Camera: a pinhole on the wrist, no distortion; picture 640 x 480 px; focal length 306.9 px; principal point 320.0 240.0 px. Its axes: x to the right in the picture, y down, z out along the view. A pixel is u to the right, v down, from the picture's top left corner.
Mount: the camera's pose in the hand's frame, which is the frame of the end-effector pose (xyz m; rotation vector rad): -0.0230 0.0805 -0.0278 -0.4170 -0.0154 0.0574
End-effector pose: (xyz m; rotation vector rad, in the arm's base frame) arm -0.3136 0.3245 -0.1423 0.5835 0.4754 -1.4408
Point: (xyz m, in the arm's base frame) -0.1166 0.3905 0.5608
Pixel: 79 226
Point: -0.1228 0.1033 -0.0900
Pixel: 575 249
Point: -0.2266 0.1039 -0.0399
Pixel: 511 102
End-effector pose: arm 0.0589 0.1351 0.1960 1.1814 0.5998 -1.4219
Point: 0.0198 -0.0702 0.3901
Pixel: 239 85
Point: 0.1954 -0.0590 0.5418
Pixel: 162 297
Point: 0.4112 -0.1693 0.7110
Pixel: 186 401
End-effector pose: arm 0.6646 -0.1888 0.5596 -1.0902 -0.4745 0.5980
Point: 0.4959 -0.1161 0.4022
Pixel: 211 368
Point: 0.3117 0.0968 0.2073
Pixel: 285 418
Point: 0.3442 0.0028 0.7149
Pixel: 246 21
